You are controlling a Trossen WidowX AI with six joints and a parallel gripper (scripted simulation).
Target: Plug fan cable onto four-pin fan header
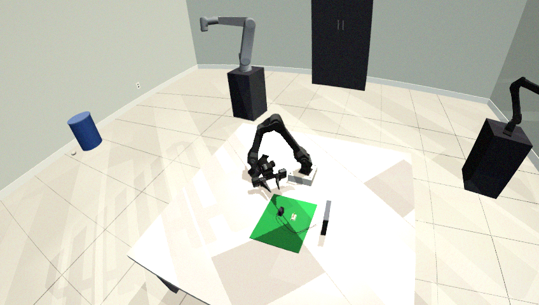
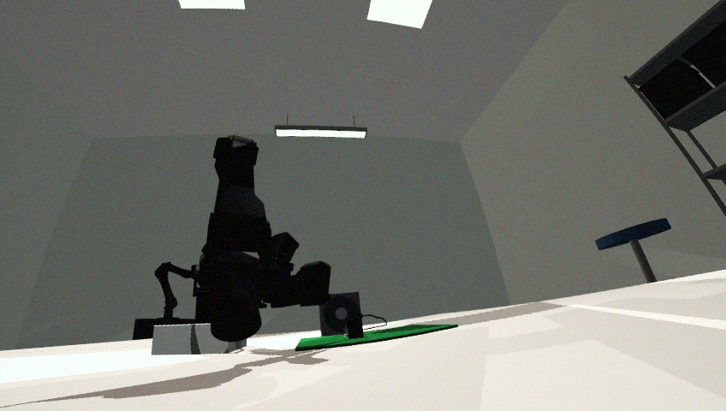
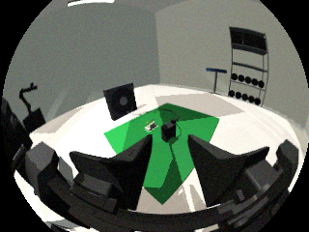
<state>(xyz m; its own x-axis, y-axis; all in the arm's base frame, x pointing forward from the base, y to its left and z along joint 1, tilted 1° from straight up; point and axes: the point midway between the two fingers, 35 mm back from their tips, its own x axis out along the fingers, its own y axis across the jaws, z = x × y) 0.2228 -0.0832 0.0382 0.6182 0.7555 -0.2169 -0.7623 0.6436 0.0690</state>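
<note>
Right now my gripper tip is 6 cm short of the black plug, 6 cm to the right of it and 6 cm above it. From my gripper tip the other things lie so: fan 3 cm ahead, 28 cm to the left, 3 cm below; then white four-pin header 5 cm ahead, 13 cm to the left, 9 cm below; then green board 9 cm ahead, 10 cm to the left, 10 cm below.
</note>
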